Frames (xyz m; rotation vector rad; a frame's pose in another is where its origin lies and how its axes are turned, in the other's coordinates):
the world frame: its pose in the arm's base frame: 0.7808 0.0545 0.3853 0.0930 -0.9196 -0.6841
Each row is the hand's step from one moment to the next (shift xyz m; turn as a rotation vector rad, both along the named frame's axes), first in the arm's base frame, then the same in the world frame.
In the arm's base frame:
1: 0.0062 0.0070 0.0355 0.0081 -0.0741 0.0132
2: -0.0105 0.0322 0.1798 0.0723 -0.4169 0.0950
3: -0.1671 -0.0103 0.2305 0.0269 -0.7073 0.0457
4: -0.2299 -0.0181 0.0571 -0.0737 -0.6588 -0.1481
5: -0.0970 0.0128 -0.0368 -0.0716 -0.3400 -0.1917
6: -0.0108 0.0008 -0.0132 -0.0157 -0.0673 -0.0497
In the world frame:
1: 0.0234 0.0212 0.0187 0.0557 -0.0495 -0.0134
2: 0.1031 0.0839 0.1257 0.3388 -0.2578 -0.0827
3: 0.0988 -0.0106 0.2670 0.4543 -0.5267 -0.1390
4: -0.0442 -0.1100 0.2059 0.2486 -0.6082 -0.1724
5: -0.0733 -0.0520 0.0535 0.0336 -0.3717 -0.1347
6: -0.0142 -0.0095 0.0002 -0.0022 -0.0785 -0.0328

